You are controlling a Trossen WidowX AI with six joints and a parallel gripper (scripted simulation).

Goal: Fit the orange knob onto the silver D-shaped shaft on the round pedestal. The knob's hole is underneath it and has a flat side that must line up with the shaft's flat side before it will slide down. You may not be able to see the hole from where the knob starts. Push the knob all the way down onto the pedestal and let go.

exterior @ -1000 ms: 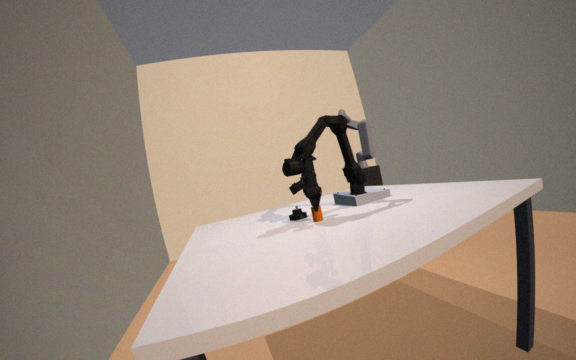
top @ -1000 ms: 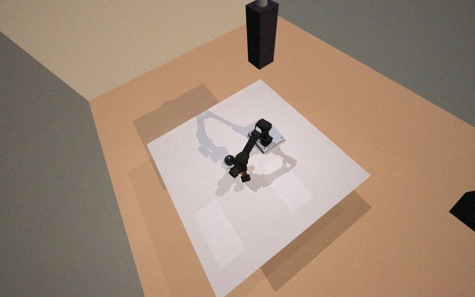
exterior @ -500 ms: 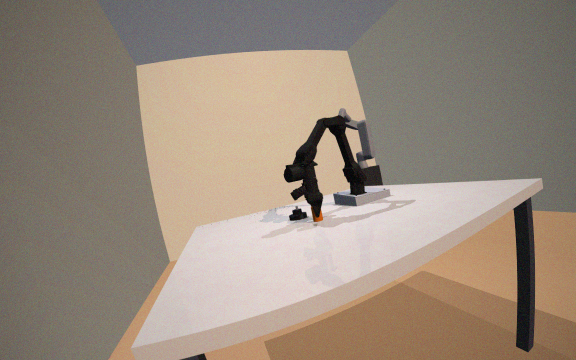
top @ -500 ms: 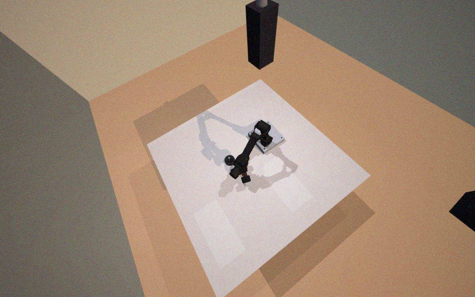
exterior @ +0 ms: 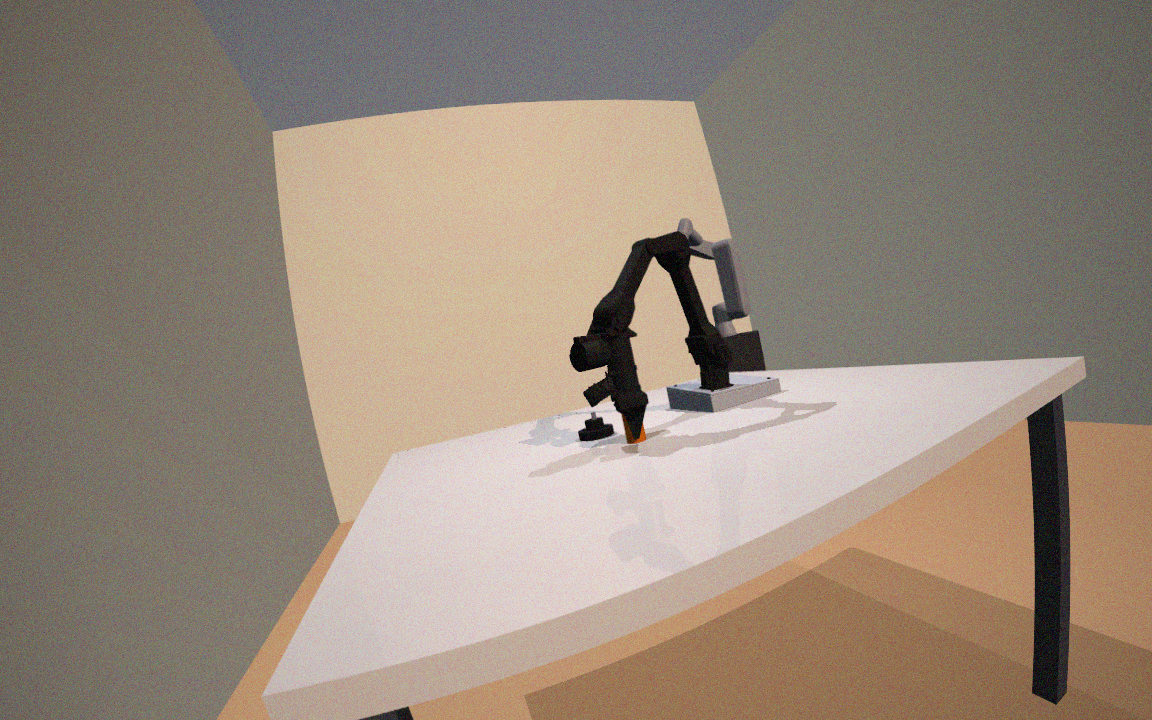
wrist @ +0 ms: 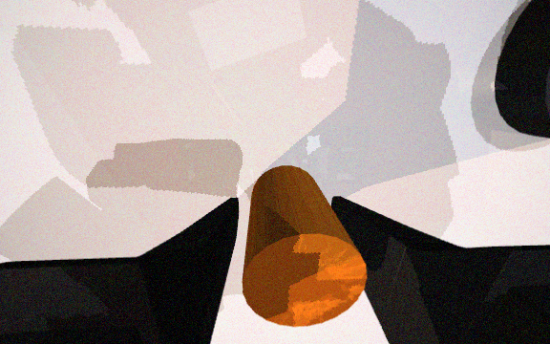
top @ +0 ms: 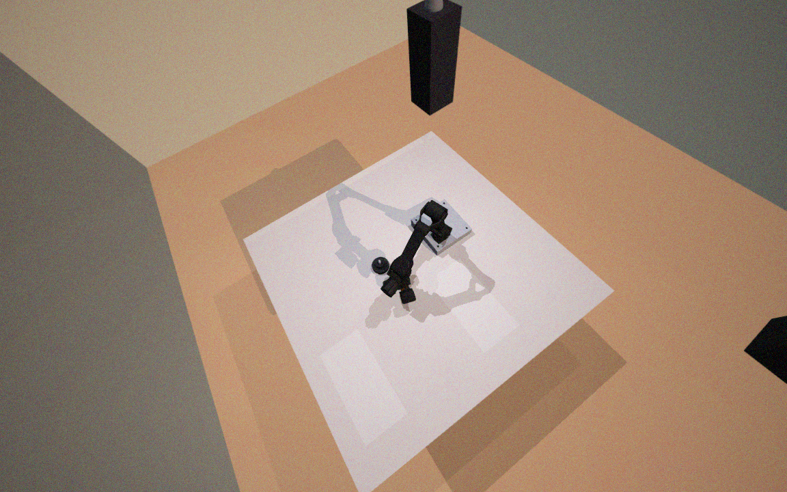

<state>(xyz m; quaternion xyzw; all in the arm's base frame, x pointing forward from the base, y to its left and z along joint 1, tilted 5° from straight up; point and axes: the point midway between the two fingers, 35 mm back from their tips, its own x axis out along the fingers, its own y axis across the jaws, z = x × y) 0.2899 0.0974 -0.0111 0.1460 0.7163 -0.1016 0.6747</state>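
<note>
My gripper tip is now 16 cm to the left of the dark round pedestal, 2 cm below it and 2 cm short of it. Round my gripper tip: orange knob: 3 cm above.
</note>
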